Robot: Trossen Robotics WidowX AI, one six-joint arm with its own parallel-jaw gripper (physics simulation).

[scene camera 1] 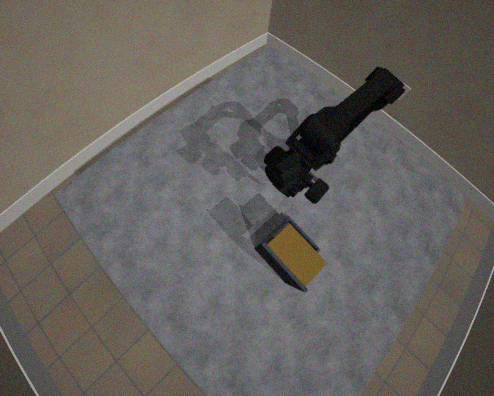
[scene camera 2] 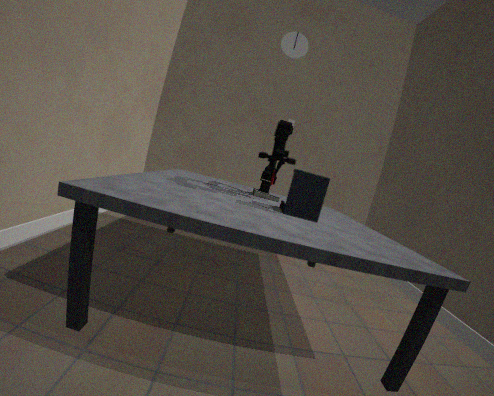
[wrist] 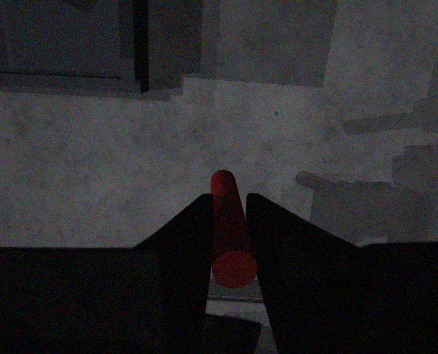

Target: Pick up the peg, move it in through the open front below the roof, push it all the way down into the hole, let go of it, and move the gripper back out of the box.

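Where they show: gripper, fingertip midpoint: (scene camera 2: 273, 175) (wrist: 229, 204); arm's base, origin of the base link: (scene camera 2: 263, 191) (wrist: 225, 339).
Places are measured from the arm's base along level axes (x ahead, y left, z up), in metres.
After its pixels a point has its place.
The red peg (scene camera 2: 273, 178) @(x 0.215, y 0.037, z 0.099 m) (wrist: 229, 225) @(x 0.216, y 0.033, z 0.128 m) is upright between the fingers. My gripper (wrist: 229, 204) @(x 0.218, y 0.033, z 0.116 m) is shut on it and holds it above the table, beside the box and apart from it. In scene camera 1 the arm hides the peg and the fingertips. The box (scene camera 2: 307, 195) @(x 0.399, y 0.202, z 0.072 m) (wrist: 65, 40) @(x 0.268, y 0.172, z -0.025 m) stands on the table with dark blue-grey walls. Its yellow roof (scene camera 1: 297, 254) @(x 0.349, y 0.196, z 0.169 m) shows from above. In the wrist view part of the box is at the upper left, with a dark side wall (wrist: 141, 45) @(x 0.272, y 0.108, z -0.013 m). The hole cannot be made out in these views.
The black arm (scene camera 1: 325, 132) @(x 0.230, y 0.035, z 0.394 m) (scene camera 2: 281, 142) @(x 0.319, y 0.030, z 0.274 m) reaches over the grey table (scene camera 1: 225, 310) @(x 0.607, y 0.222, z -0.033 m) (scene camera 2: 165, 202) @(x 0.804, y -0.247, z -0.033 m) towards the box. Shadows of the arm and box lie on the table top. A light grey plate-like part (scene camera 2: 266, 195) @(x 0.050, y 0.023, z -0.012 m) shows near the arm's base. A round clock (scene camera 2: 294, 45) hangs on the wall.
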